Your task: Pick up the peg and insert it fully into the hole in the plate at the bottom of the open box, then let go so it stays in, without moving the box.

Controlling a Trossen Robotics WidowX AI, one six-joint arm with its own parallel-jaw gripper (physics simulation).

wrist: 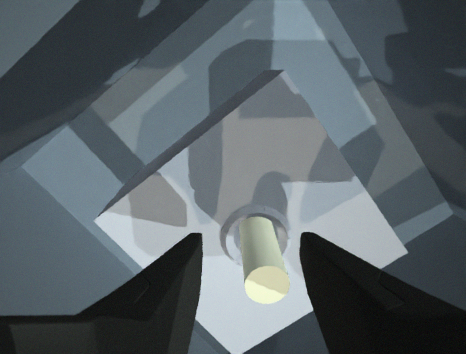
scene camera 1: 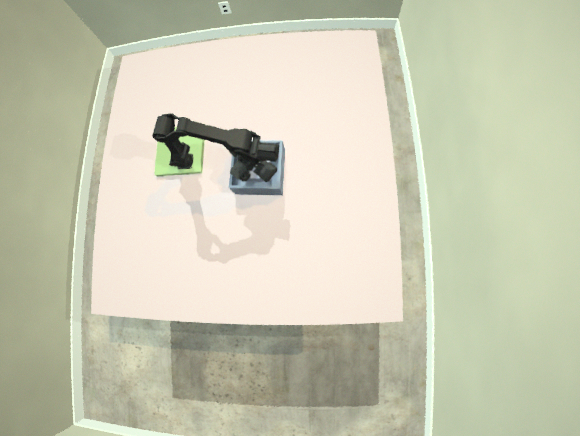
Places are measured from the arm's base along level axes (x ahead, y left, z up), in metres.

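Where they show: gripper, fingertip midpoint: (wrist: 251, 244) (scene camera 1: 257, 167); arm's base, origin of the base link: (scene camera 1: 185, 161).
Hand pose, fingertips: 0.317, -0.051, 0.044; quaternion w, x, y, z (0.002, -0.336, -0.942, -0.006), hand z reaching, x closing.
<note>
Each offset is from my fingertips to the centre of the thing, as dx, dy, dz. "spot": to the spot under its first point. Level surfaces: height alone.
A pale yellow peg @[-0.001, +0.004, -0.021] (wrist: 258, 245) stands in the ringed hole @[spot: +0.008, -0.004, -0.008] (wrist: 226, 237) of the light grey plate @[+0.000, +0.004, -0.034] (wrist: 345, 220) in the wrist view, leaning slightly, with its top end toward the camera. How deep it sits cannot be told. The plate lies at the bottom of the open blue-grey box @[+0.000, +0.004, -0.020] (scene camera 1: 257, 191). My gripper (wrist: 251, 244) is open, with one finger on each side of the peg and a gap on both sides. In the scene view the arm hides the gripper's fingertips, the peg and most of the plate.
The black arm (scene camera 1: 207, 131) reaches over the box from its base on a green square (scene camera 1: 165, 166), left of the box on the pale pink table top @[dz -0.069] (scene camera 1: 325, 240). The box walls rise around the plate and the gripper.
</note>
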